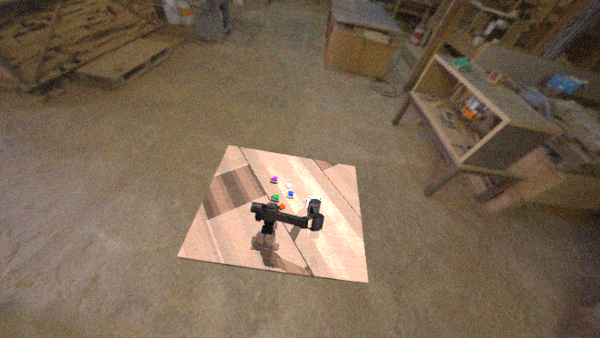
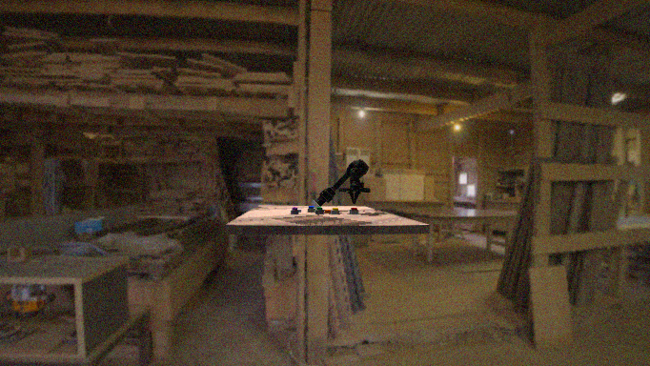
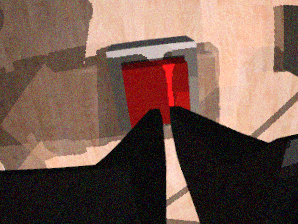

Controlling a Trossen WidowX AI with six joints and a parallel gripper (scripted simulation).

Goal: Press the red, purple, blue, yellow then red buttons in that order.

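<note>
Right now my gripper tip is 30 mm above the red button. Round my gripper tip: yellow button (20 mm ahead, 120 mm to the right, 30 mm below); then green button (10 mm behind, 210 mm to the right, 30 mm below); then small orange piece (60 mm behind, 150 mm to the right, 50 mm below).
</note>
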